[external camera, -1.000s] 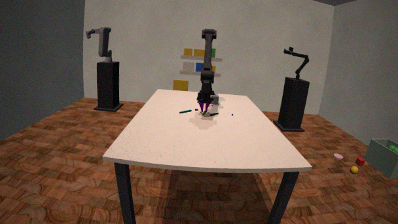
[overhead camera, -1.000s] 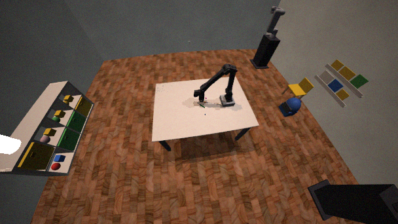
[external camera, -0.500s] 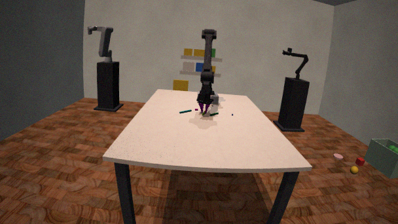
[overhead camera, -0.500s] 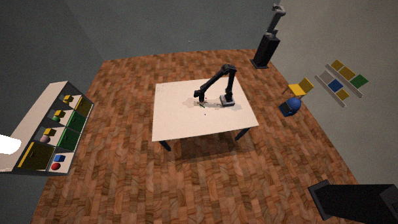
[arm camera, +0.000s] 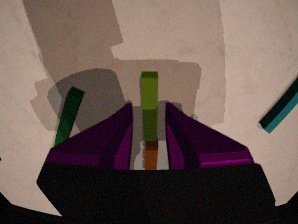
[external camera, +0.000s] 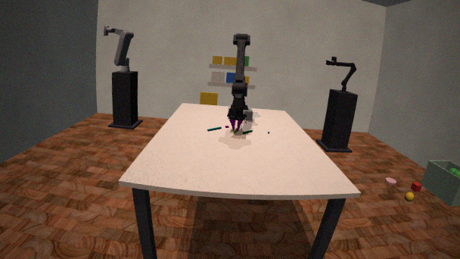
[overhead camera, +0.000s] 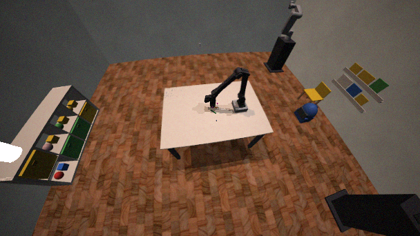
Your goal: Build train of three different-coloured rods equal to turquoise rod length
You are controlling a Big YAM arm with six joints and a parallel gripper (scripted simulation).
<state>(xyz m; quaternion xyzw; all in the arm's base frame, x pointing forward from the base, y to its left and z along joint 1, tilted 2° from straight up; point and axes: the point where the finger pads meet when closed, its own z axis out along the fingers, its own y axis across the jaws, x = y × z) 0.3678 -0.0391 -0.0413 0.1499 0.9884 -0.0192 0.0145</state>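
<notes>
Right now the lime rod is 10 mm below my hand. Round my hand: magenta rod: 70 mm behind, 50 mm to the right, 10 mm below; then orange rod: 50 mm behind, 10 mm to the left, 10 mm below; then green rod: 70 mm to the left, 10 mm below.
</notes>
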